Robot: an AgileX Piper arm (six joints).
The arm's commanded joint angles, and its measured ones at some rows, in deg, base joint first. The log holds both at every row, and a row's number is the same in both.
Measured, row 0: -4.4, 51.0, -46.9, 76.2, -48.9, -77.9
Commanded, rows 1 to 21: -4.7, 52.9, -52.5, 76.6, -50.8, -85.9; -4.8, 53.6, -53.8, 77.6, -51.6, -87.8; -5.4, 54.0, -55.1, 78.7, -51.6, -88.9; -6.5, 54.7, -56.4, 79.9, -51.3, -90.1; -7.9, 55.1, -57.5, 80.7, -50.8, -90.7; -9.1, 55.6, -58.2, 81.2, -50.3, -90.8; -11.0, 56.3, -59.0, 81.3, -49.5, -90.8; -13.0, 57.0, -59.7, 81.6, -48.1, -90.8; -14.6, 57.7, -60.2, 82.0, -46.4, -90.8; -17.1, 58.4, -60.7, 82.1, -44.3, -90.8; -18.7, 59.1, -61.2, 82.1, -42.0, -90.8; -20.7, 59.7, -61.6, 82.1, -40.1, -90.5; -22.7, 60.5, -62.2, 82.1, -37.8, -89.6; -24.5, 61.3, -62.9, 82.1, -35.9, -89.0; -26.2, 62.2, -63.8, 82.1, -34.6, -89.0; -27.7, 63.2, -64.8, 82.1, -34.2, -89.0; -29.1, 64.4, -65.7, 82.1, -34.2, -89.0; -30.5, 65.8, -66.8, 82.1, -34.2, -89.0; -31.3, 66.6, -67.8, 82.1, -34.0, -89.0; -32.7, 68.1, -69.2, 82.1, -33.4, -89.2; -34.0, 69.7, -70.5, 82.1, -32.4, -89.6
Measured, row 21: -29.6, 65.6, -66.0, 83.5, -34.9, -89.2
